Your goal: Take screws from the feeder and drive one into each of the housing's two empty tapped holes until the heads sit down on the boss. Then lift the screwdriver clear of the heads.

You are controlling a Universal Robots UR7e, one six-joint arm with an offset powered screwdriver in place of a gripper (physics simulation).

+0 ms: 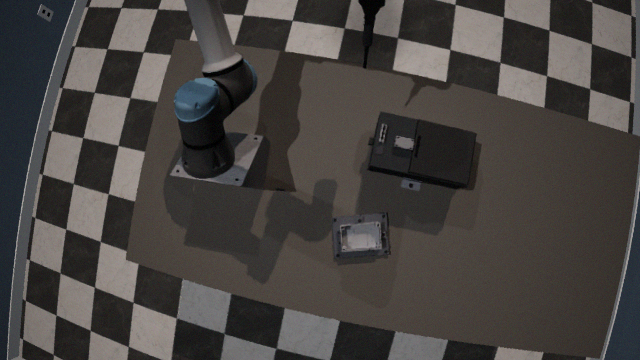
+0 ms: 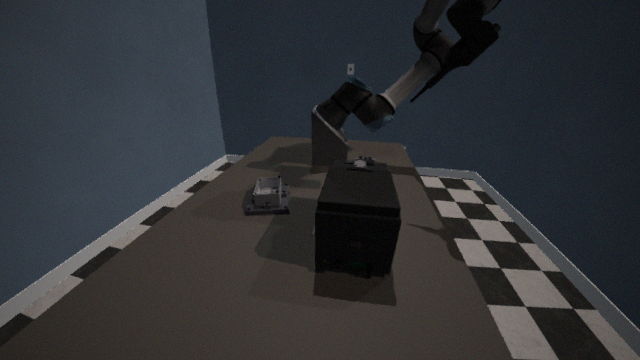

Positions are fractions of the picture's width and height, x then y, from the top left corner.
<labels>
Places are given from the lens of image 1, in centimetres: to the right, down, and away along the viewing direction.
screw feeder (image 1: 0.62, 0.45): 21, -5, 102
</labels>
